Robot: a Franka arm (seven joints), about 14 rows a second.
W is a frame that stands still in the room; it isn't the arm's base.
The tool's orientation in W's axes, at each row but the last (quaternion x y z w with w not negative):
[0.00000 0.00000 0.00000 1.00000]
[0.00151 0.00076 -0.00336 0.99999]
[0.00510 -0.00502 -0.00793 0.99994]
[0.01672 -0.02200 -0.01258 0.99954]
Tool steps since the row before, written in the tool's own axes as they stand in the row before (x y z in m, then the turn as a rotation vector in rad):
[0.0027 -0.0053 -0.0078 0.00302 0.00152 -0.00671]
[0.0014 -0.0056 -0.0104 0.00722 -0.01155 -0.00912]
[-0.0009 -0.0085 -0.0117 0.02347 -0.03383 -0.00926]
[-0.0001 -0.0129 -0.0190 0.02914 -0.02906 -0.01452]
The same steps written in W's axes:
[0.0027 -0.0053 -0.0078 0.00302 0.00152 -0.00671]
[0.0013 -0.0056 -0.0104 0.00713 -0.01157 -0.00917]
[-0.0009 -0.0084 -0.0118 0.02302 -0.03410 -0.00937]
[0.0004 -0.0123 -0.0194 0.02904 -0.02931 -0.01422]

